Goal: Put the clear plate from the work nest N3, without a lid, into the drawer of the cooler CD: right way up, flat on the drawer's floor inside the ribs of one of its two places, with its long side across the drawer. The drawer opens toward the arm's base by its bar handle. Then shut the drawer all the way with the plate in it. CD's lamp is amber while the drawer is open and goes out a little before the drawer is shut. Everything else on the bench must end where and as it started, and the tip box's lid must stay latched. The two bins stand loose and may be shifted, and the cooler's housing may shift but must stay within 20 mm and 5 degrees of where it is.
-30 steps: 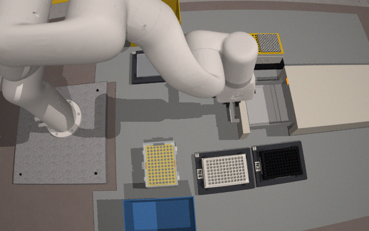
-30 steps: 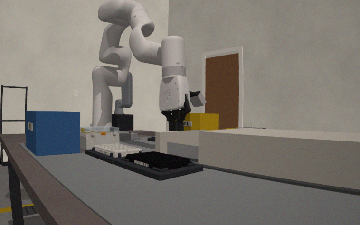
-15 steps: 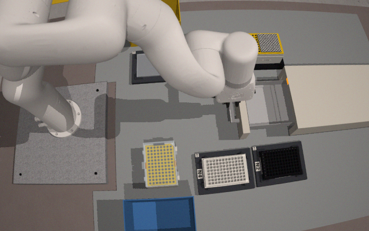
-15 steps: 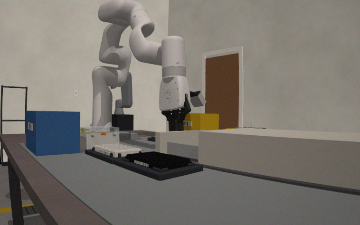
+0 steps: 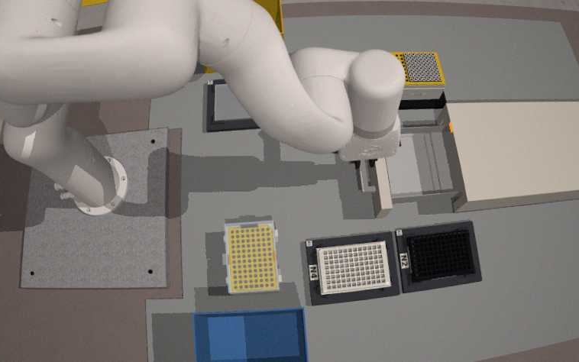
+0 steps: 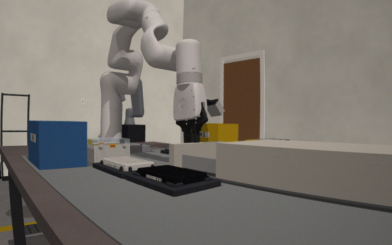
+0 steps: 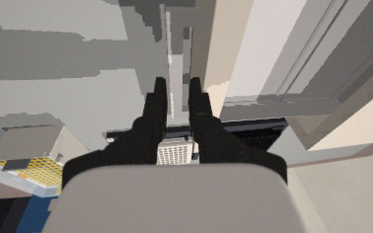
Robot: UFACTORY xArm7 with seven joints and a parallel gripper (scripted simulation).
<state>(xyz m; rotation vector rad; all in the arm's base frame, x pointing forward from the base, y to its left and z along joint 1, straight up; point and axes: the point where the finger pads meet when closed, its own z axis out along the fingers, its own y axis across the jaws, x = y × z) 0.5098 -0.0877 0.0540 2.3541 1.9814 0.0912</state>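
Now: hand 19 cm to the right of the clear plate and 6 cm above it. From my hand the other things lie so: white plate 6 cm behind, 18 cm to the right, 6 cm below; then yellow rack 16 cm ahead, 16 cm to the left, 2 cm below; then drawer 13 cm ahead, 2 cm to the right, 5 cm below.
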